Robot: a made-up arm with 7 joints.
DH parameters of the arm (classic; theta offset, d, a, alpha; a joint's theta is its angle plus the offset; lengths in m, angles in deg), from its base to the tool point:
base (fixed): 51.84 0 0.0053 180
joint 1: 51.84 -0.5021 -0.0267 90
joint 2: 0 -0.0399 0.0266 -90
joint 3: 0 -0.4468 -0.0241 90
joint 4: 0 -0.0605 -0.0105 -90
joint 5: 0 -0.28 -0.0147 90
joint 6: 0 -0.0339 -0.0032 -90
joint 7: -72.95 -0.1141 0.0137 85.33
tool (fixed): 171.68 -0.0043 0 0
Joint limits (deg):
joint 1: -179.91..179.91
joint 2: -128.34..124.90
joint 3: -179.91..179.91
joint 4: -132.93..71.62
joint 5: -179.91..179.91
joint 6: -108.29..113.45
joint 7: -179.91..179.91
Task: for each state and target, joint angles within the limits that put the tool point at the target. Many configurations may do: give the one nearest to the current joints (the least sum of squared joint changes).
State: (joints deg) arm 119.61 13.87 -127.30 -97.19 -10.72 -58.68 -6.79
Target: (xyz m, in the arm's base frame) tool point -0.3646 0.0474 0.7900
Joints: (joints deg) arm 132.78 -3.49 -116.61 -99.33 -6.38 -61.57 -7.39
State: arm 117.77 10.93 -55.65 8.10 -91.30 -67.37 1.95
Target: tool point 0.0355 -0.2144 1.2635
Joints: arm 93.30 2.39 -74.99 21.77 -96.07 -50.02 4.19
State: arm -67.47 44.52 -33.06 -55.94 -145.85 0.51 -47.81
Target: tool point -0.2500 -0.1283 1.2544
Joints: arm -18.23 -0.38 9.30 -40.76 -148.25 3.23 -48.18
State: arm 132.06 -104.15 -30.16 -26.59 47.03 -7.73 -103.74
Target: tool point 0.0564 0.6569 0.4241
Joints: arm 127.79 -71.98 -46.26 -73.43 42.62 -23.70 -105.28
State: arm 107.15 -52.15 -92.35 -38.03 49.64 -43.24 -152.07
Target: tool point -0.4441 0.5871 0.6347
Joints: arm 84.59 -75.25 -81.13 -46.55 50.80 -43.70 -152.08
